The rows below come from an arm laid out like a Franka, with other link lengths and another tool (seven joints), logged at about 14 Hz.
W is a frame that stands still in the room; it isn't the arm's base.
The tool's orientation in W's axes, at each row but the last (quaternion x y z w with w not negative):
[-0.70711 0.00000 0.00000 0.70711]
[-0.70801 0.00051 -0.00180 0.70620]
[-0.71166 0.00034 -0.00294 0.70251]
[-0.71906 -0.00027 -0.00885 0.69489]
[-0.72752 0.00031 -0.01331 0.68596]
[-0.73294 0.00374 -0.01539 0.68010]
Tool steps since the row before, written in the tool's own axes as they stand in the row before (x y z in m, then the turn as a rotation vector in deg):
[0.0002 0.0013 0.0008 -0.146 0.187 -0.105]
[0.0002 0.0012 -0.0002 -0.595 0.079 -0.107]
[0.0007 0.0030 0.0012 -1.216 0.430 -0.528]
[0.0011 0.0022 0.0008 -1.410 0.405 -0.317]
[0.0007 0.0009 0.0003 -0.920 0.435 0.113]
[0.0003 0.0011 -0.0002 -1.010 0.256 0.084]
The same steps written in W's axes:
[0.0002 0.0008 -0.0013 -0.146 -0.105 -0.187]
[0.0002 -0.0002 -0.0012 -0.595 -0.105 -0.080]
[0.0007 0.0012 -0.0030 -1.217 -0.528 -0.428]
[0.0011 0.0007 -0.0022 -1.409 -0.314 -0.412]
[0.0007 0.0002 -0.0009 -0.910 0.104 -0.458]
[0.0003 -0.0003 -0.0011 -1.003 0.091 -0.279]

